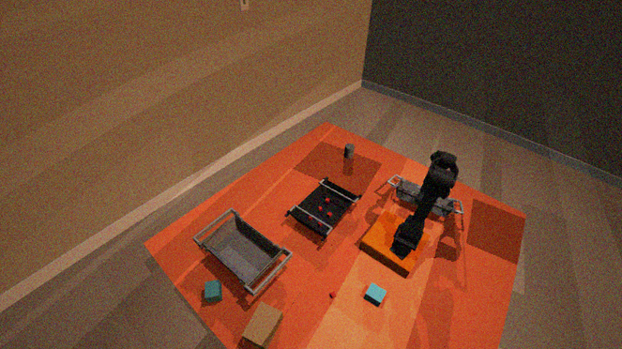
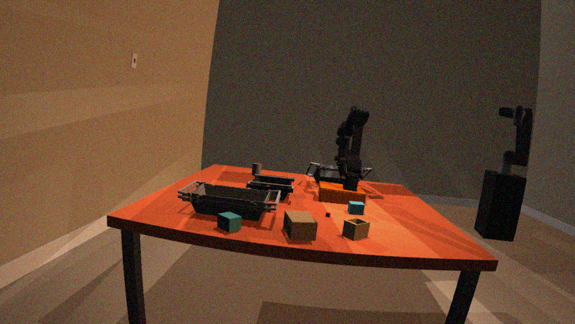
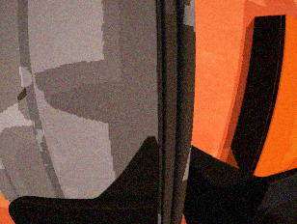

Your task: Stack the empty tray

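The grey tray is 2 cm ahead of my gripper tip, 8 cm to the right of it and 1 cm below it. From my gripper tip the other things lie so: open box 13 cm behind, 75 cm to the left, 6 cm below.
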